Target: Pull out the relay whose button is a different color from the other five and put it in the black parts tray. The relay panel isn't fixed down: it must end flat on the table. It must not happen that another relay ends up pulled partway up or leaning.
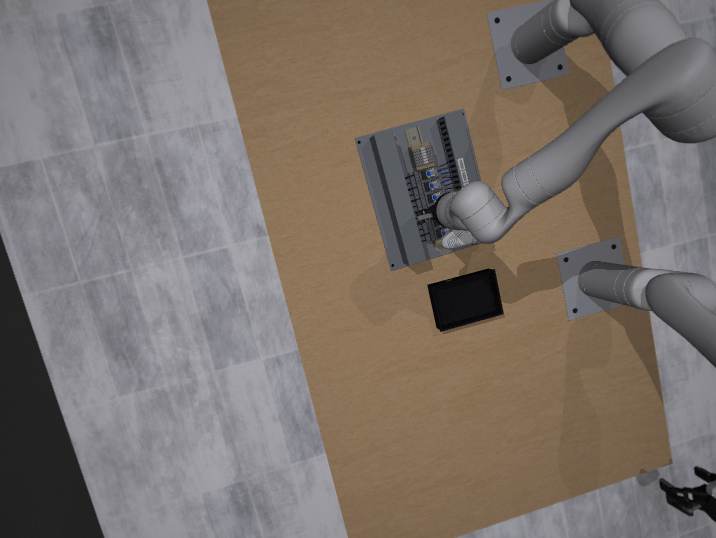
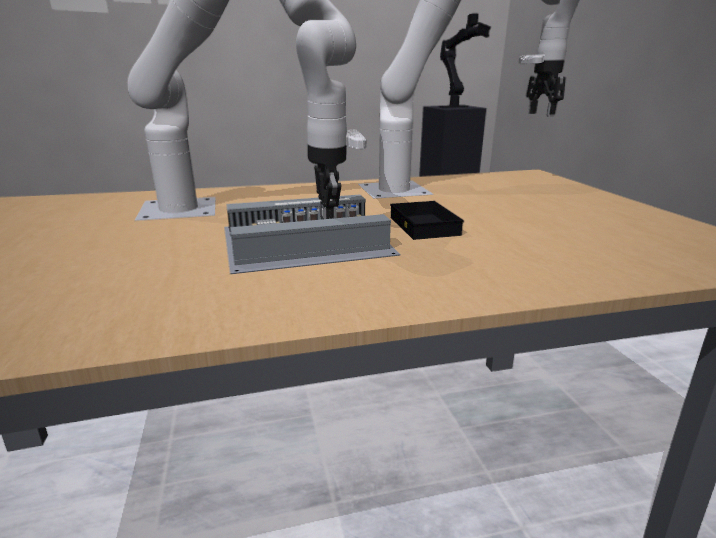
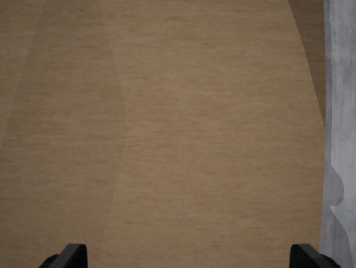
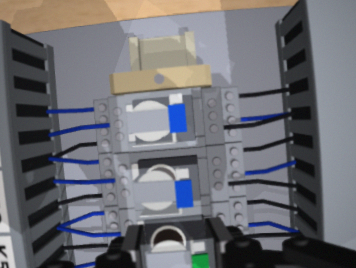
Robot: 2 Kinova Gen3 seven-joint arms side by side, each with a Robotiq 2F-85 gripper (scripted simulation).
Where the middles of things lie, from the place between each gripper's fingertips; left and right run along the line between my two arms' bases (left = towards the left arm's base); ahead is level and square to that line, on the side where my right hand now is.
I see the relay panel (image 1: 387, 157) 50 mm to the right of my right hand, 30 mm below it and 10 mm behind it. The rest, counted from my right hand: black parts tray (image 1: 473, 297) (230 mm to the left, 40 mm below, 10 mm behind).
The black parts tray lies 300 mm ahead of my left hand (image 2: 541, 114), 530 mm to the right of it and 180 mm below it. From my left hand the other things lie so: relay panel: 300 mm ahead, 800 mm to the right, 170 mm below.
